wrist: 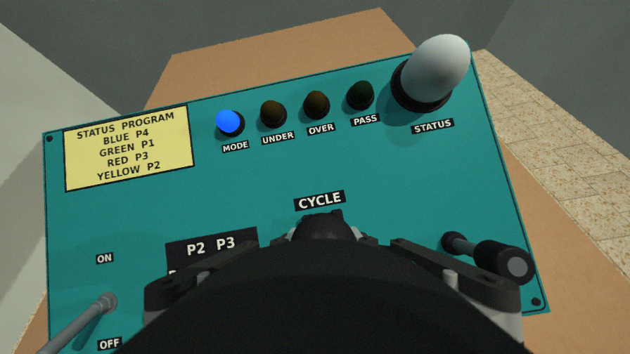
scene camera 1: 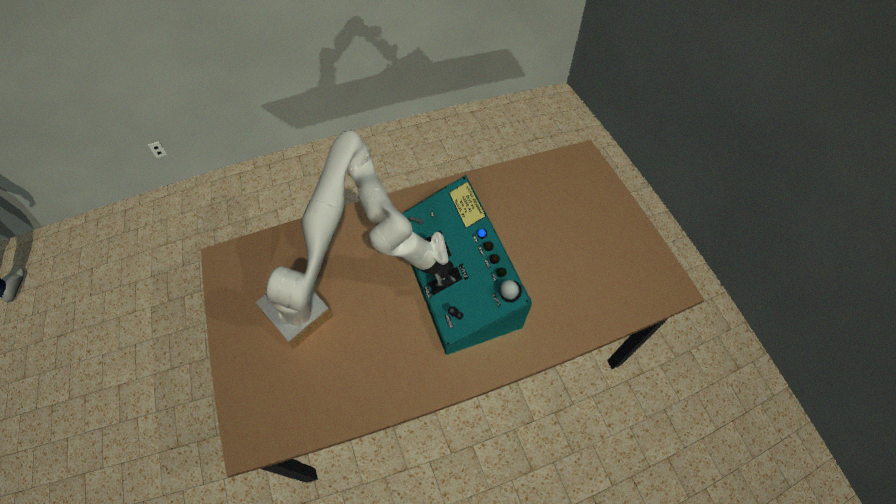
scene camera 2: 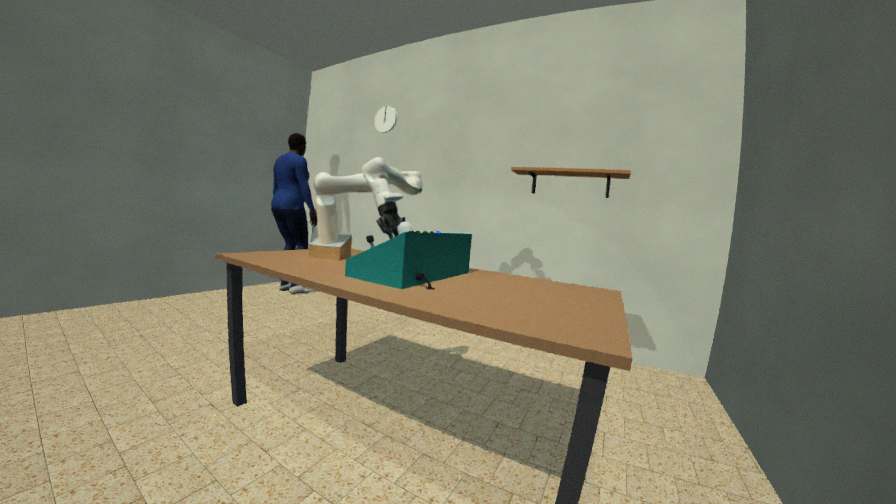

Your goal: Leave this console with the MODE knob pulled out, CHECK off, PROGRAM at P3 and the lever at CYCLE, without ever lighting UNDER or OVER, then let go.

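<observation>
The teal console point(scene camera 1: 438, 334) point(scene camera 2: 438, 258) point(wrist: 400, 170) stands on the table. My gripper point(scene camera 1: 442, 276) point(scene camera 2: 393, 233) point(wrist: 324, 238) is shut on the lever's black ball knob point(wrist: 324, 225), just below the CYCLE label point(wrist: 319, 200) in the wrist view. The MODE knob point(scene camera 1: 455, 312) point(wrist: 505, 260) stands out from the panel on a grey shaft. The CHECK toggle point(wrist: 80, 320) slants down past OFF. The P2 and P3 marks point(wrist: 211, 245) show; the PROGRAM selector itself is hidden by the gripper. The MODE lamp point(scene camera 1: 481, 233) point(wrist: 228, 121) is blue. UNDER point(wrist: 273, 113), OVER point(wrist: 316, 104) and PASS point(wrist: 360, 95) are dark.
The STATUS dome point(scene camera 1: 510, 289) point(wrist: 436, 70) is pale and unlit at the console's corner. A yellow card point(scene camera 1: 467, 204) point(wrist: 128, 147) lists status colours and programs. The brown table point(scene camera 1: 350, 388) point(scene camera 2: 532, 307) bears the arm's base. A person in blue point(scene camera 2: 290, 181) stands behind the table.
</observation>
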